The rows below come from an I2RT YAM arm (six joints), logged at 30 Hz.
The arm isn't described. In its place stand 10 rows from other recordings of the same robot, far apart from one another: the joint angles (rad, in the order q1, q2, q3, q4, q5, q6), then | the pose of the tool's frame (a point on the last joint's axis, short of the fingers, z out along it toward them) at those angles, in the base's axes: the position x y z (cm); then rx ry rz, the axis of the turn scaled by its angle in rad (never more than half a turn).
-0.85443, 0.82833, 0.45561, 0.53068, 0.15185, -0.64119 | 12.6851 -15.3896 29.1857 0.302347 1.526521 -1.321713
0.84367, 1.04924, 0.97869, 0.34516, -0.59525, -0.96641 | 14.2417 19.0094 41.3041 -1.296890 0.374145 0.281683
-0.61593, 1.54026, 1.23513, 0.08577, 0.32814, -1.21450 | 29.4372 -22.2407 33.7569 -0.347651 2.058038 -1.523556
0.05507, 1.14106, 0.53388, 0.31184, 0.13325, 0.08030 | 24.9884 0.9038 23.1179 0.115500 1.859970 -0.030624
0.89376, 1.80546, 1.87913, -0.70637, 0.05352, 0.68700 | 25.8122 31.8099 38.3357 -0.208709 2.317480 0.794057
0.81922, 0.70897, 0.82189, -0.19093, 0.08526, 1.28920 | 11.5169 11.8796 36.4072 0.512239 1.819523 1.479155
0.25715, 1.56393, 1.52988, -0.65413, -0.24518, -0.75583 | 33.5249 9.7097 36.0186 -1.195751 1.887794 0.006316
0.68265, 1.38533, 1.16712, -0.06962, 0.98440, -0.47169 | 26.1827 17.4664 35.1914 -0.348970 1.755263 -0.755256
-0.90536, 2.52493, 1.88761, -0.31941, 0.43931, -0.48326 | 31.4809 -42.5630 8.1799 0.769253 2.657957 -1.033515
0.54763, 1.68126, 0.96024, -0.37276, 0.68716, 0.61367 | 28.4407 14.6995 16.9036 0.282165 2.344254 -0.389909
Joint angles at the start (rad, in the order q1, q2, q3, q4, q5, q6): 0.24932, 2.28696, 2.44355, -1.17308, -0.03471, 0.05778
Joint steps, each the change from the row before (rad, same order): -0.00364, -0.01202, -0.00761, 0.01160, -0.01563, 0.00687; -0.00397, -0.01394, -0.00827, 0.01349, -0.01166, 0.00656; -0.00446, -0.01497, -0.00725, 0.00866, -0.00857, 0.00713; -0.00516, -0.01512, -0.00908, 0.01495, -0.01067, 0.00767; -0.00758, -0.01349, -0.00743, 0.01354, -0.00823, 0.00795; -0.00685, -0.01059, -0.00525, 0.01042, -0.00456, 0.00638; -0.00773, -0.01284, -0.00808, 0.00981, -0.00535, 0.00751; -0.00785, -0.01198, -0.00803, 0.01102, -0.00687, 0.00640; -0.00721, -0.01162, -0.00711, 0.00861, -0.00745, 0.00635; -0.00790, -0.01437, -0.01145, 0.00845, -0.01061, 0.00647; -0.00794, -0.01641, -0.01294, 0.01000, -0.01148, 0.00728; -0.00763, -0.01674, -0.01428, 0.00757, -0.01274, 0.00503; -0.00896, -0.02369, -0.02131, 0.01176, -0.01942, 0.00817; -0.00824, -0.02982, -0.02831, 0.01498, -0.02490, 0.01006
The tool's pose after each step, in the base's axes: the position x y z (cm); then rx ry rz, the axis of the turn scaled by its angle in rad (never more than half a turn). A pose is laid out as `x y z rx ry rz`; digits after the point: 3 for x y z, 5 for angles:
46.735 11.903 32.100 -0.25216 2.56757 0.18105
46.613 11.719 32.584 -0.24214 2.55022 0.19964
46.427 11.485 33.115 -0.23007 2.53557 0.21379
46.293 11.238 33.636 -0.21748 2.51636 0.23099
46.200 10.876 34.122 -0.20098 2.49851 0.24389
46.129 10.544 34.518 -0.18623 2.48403 0.25127
46.009 10.164 34.927 -0.16962 2.47083 0.25948
45.911 9.792 35.305 -0.15518 2.45697 0.26896
45.786 9.449 35.677 -0.14211 2.44483 0.27907
45.602 9.076 36.040 -0.12972 2.43440 0.29245
45.375 8.701 36.456 -0.11708 2.42184 0.30727
45.113 8.344 36.825 -0.10826 2.41233 0.32226
44.724 7.933 37.314 -0.09782 2.39889 0.34620
44.198 7.560 37.870 -0.08939 2.38309 0.37771

